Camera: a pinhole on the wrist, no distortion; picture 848 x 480 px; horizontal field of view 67.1 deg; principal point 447.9 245.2 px. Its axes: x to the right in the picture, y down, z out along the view. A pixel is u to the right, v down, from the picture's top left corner.
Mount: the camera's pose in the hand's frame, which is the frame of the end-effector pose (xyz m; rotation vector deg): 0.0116 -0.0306 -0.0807 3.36 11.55 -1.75
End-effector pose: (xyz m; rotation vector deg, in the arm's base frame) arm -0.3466 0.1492 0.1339 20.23 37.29 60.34
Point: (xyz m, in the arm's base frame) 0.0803 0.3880 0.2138
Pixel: 746 151
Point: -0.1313 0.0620 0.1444
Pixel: outside the picture
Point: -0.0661 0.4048 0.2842
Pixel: 712 353
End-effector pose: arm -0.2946 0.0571 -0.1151 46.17 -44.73 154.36
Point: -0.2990 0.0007 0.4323
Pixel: 672 112
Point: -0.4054 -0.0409 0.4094
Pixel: 779 204
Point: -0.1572 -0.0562 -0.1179
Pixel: outside the picture
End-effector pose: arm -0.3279 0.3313 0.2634 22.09 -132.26 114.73
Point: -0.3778 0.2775 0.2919
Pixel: 568 326
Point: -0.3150 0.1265 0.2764
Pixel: 338 258
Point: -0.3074 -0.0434 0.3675
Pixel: 390 107
